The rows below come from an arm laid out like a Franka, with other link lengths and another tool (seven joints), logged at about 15 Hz.
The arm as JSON. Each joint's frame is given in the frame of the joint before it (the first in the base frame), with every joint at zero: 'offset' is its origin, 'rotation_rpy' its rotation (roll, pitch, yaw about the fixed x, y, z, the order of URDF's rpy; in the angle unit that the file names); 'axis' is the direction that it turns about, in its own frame. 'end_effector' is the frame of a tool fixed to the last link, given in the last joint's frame.
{
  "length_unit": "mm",
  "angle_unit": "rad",
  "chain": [
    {
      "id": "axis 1",
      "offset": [
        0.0,
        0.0,
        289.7
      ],
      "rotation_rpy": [
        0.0,
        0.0,
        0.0
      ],
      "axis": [
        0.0,
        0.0,
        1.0
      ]
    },
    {
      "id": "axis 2",
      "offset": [
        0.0,
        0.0,
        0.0
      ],
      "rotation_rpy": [
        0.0,
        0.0,
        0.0
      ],
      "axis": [
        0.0,
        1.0,
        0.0
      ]
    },
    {
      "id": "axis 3",
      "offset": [
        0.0,
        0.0,
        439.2
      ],
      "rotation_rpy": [
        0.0,
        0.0,
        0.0
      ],
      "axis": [
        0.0,
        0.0,
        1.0
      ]
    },
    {
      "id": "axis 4",
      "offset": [
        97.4,
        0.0,
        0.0
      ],
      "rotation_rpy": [
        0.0,
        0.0,
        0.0
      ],
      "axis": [
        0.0,
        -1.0,
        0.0
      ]
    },
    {
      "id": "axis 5",
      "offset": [
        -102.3,
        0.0,
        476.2
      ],
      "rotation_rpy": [
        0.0,
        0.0,
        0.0
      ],
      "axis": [
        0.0,
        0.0,
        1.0
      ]
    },
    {
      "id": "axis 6",
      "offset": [
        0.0,
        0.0,
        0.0
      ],
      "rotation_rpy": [
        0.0,
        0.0,
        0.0
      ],
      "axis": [
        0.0,
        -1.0,
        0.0
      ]
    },
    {
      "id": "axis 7",
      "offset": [
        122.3,
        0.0,
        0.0
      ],
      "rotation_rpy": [
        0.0,
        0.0,
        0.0
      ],
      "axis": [
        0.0,
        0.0,
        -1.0
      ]
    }
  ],
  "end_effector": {
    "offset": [
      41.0,
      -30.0,
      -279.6
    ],
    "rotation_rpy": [
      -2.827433,
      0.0,
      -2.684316
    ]
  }
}
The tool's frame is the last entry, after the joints.
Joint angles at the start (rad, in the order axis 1, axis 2, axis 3, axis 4, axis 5, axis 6, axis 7): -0.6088 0.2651 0.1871 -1.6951 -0.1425 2.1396 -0.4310
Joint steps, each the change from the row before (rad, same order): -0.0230 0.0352 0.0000 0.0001 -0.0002 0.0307 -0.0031; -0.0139 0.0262 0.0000 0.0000 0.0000 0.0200 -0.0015; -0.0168 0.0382 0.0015 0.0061 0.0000 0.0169 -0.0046; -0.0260 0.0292 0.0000 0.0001 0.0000 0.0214 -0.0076; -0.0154 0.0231 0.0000 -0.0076 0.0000 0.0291 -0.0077; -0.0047 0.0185 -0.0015 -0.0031 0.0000 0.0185 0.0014; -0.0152 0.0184 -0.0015 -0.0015 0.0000 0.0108 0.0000; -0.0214 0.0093 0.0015 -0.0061 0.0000 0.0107 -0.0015; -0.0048 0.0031 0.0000 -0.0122 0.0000 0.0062 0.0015; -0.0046 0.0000 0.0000 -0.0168 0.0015 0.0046 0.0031; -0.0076 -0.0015 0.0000 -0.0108 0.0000 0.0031 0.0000; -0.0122 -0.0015 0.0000 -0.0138 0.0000 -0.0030 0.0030; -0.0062 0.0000 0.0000 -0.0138 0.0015 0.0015 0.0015; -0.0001 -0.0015 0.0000 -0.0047 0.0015 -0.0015 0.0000; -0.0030 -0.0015 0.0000 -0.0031 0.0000 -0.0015 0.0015
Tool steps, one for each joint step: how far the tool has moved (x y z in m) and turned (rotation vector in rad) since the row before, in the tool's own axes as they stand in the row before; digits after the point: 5 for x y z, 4 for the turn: 0.01292 -0.00453 0.03051 -0.0067 0.0055 0.0173; 0.00809 -0.00085 0.02228 -0.0075 0.0044 0.0106; 0.00931 0.00100 0.02978 -0.0159 0.0071 0.0087; 0.01806 -0.00485 0.02663 -0.0084 0.0080 0.0159; 0.00994 0.00034 0.02212 -0.0037 -0.0001 0.0068; 0.00378 0.00267 0.01574 -0.0044 0.0013 0.0068; 0.01328 -0.00097 0.01747 -0.0084 0.0092 0.0139; 0.01629 -0.00385 0.01239 -0.0043 0.0078 0.0162; 0.00586 0.00532 0.00777 -0.0079 0.0058 0.0033; 0.00674 0.00739 0.00724 -0.0109 0.0076 0.0048; 0.00782 0.00184 0.00423 -0.0049 0.0059 0.0049; 0.01329 0.00324 0.00678 -0.0121 0.0136 0.0100; 0.00774 0.00560 0.00654 -0.0109 0.0081 0.0050; 0.00122 0.00274 0.00090 -0.0044 0.0021 0.0000; 0.00325 0.00027 0.00076 -0.0023 0.0034 0.0033
